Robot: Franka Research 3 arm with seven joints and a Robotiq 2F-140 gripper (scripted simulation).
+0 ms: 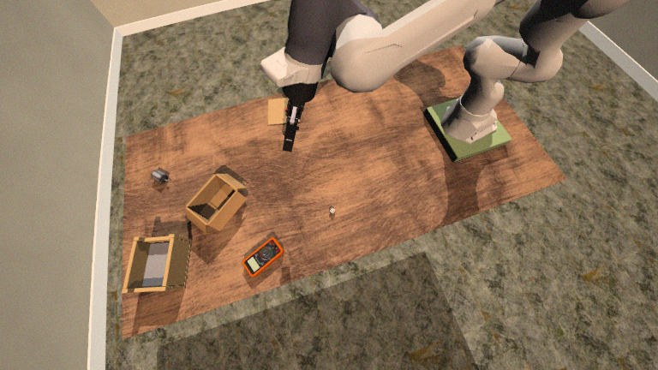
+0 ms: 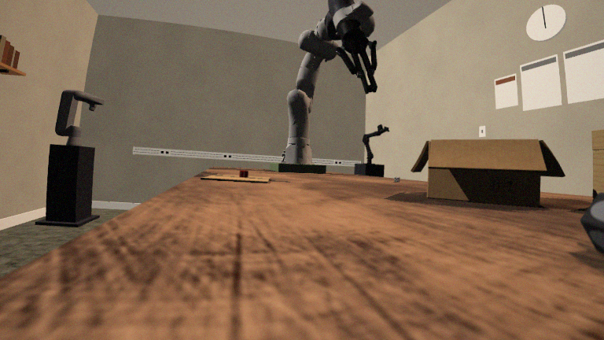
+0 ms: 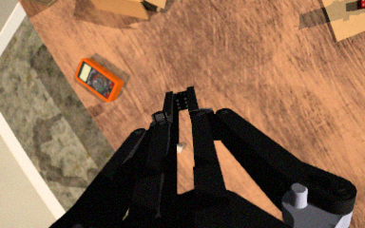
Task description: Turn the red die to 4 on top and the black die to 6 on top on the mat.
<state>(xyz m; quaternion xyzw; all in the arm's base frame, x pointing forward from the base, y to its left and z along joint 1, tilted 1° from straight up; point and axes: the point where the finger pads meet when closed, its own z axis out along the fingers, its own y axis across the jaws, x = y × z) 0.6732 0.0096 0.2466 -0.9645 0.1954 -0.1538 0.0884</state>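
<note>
Right now the tan mat is 340 mm to the right of my hand and 290 mm below it. Also, from my hand: cardboard box 320 mm ahead, 20 mm to the left, 240 mm below; then white die 70 mm behind, 170 mm to the left, 280 mm below; then black die 10 mm ahead, 20 mm below.
</note>
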